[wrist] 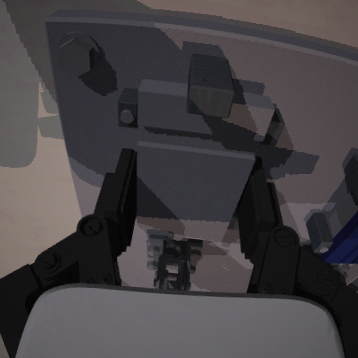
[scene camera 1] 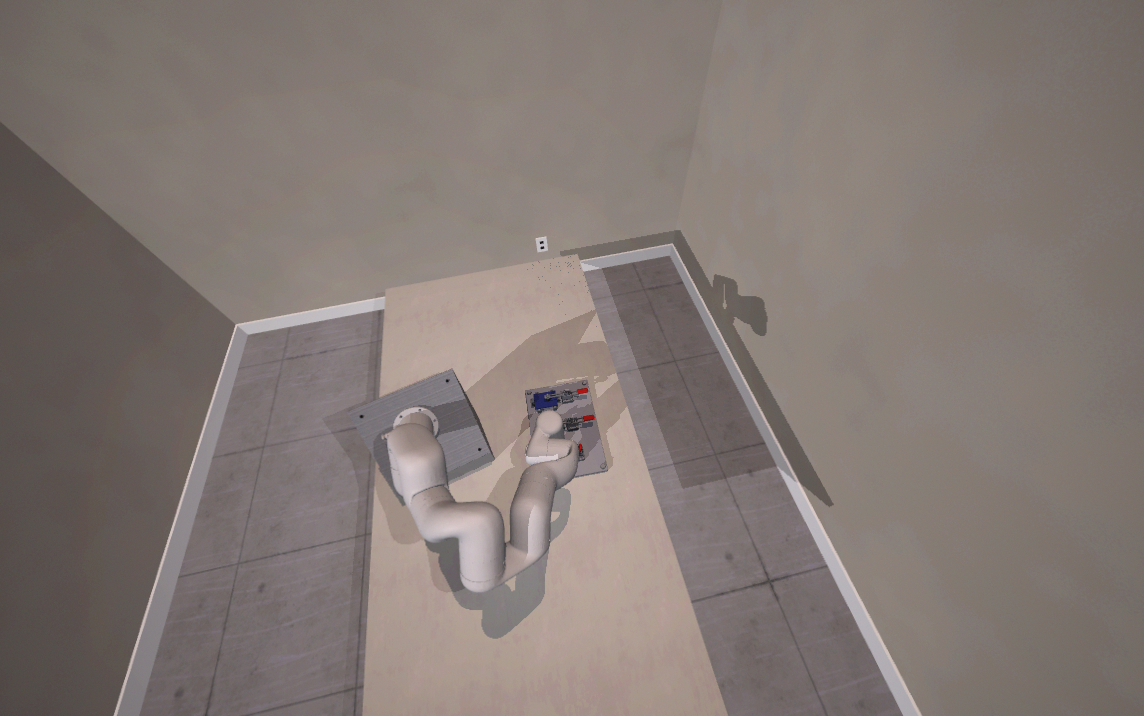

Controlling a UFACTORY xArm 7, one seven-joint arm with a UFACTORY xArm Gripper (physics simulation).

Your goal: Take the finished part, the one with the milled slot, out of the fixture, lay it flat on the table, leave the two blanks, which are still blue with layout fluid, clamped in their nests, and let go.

The gripper shows in the wrist view [189, 171]. A finished part shows in the wrist view [191, 169].
